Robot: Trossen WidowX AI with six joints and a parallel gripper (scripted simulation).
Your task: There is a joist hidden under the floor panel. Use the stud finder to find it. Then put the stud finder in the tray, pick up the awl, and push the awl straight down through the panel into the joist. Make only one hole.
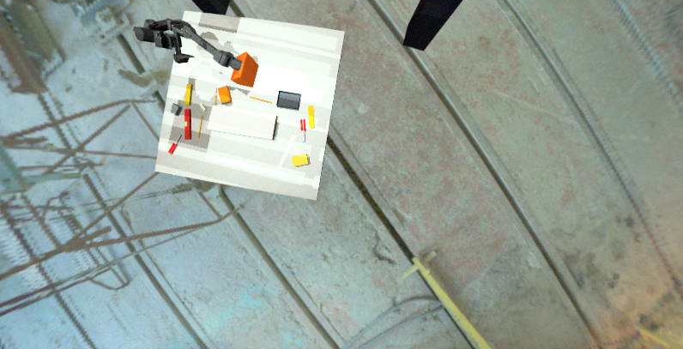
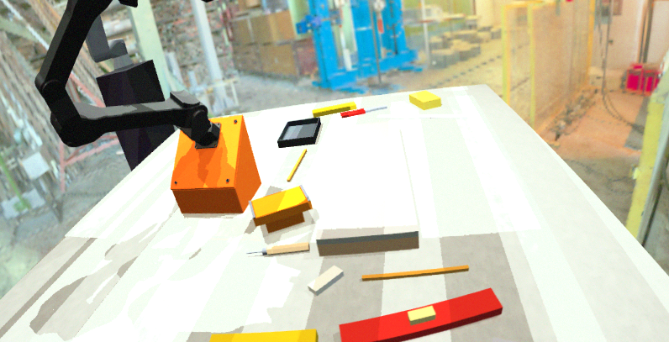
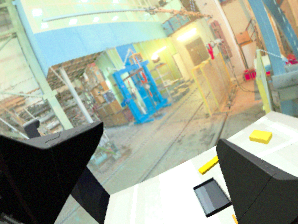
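The stud finder lies 120 mm ahead of my gripper tip, 110 mm to the right of it and 530 mm below it. From my gripper tip the other things lie so: white block 230 mm ahead, 290 mm to the right, 530 mm below; then awl 110 mm ahead, 220 mm to the right, 530 mm below; then dark tray 20 mm ahead, 340 mm to the left, 530 mm below.
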